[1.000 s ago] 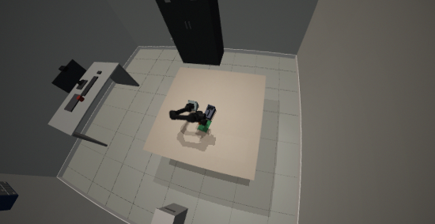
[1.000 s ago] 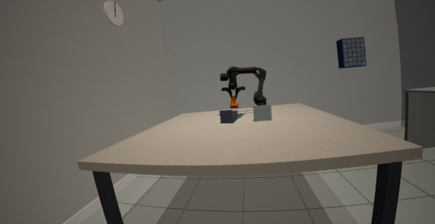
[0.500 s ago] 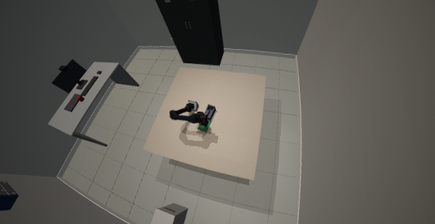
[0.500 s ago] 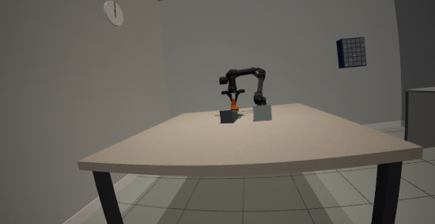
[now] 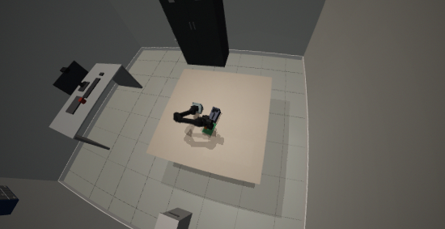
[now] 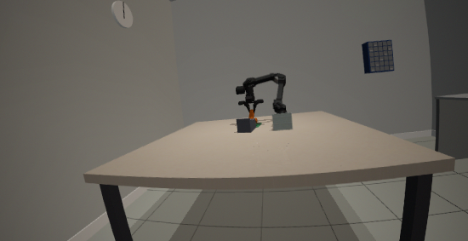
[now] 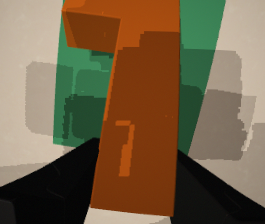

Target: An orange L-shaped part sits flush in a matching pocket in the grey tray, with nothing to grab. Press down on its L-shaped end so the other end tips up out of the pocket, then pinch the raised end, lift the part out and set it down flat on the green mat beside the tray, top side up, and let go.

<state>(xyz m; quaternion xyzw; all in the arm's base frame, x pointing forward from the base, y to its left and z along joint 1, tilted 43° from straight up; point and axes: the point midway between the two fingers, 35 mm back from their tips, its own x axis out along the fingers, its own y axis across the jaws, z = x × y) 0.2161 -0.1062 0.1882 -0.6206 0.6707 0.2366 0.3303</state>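
My gripper tip is now 10 mm past the orange L-shaped part, 40 mm to the right of it and 30 mm above it. Also, from my gripper tip: green mat (20 mm to the left, 100 mm below).
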